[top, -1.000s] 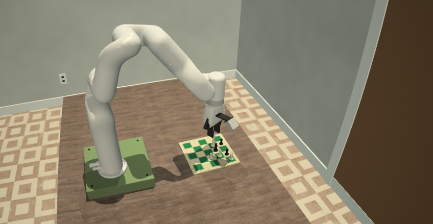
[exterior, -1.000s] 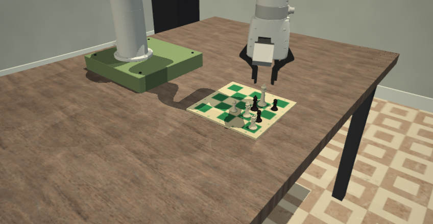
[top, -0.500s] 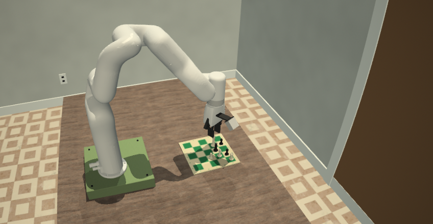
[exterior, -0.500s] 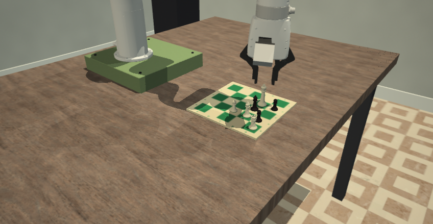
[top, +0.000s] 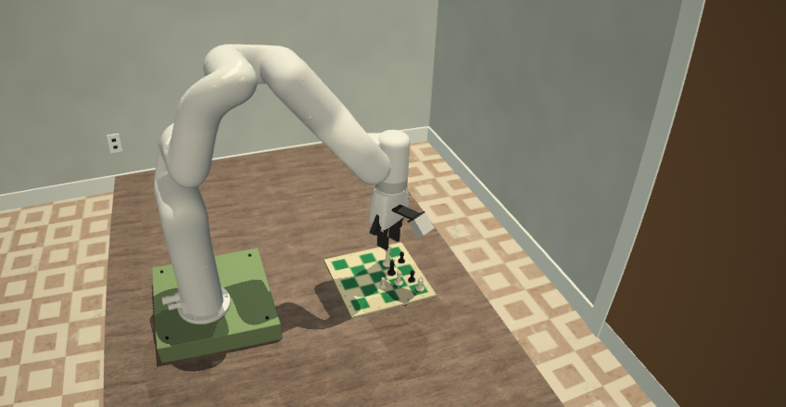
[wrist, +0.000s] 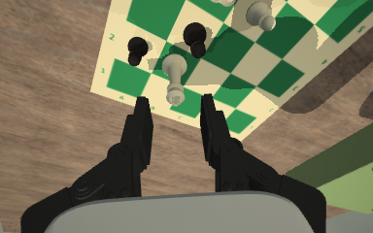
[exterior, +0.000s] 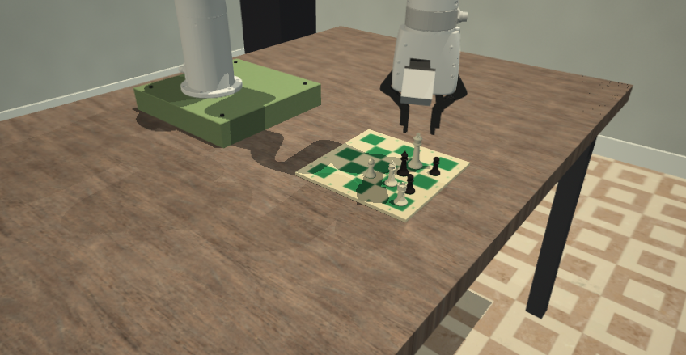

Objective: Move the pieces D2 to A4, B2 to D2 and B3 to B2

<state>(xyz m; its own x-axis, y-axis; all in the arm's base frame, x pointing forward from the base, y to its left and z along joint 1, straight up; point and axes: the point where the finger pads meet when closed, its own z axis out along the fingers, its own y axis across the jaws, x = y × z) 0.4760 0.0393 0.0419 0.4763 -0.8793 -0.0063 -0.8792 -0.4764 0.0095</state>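
My hand is 6 cm above the white king. Also, from my hand: black bishop: 7 cm below, 4 cm to the right; chessboard: 9 cm below, 4 cm to the right, 4 cm behind; white pawn: 8 cm to the right, 7 cm below, 4 cm behind.
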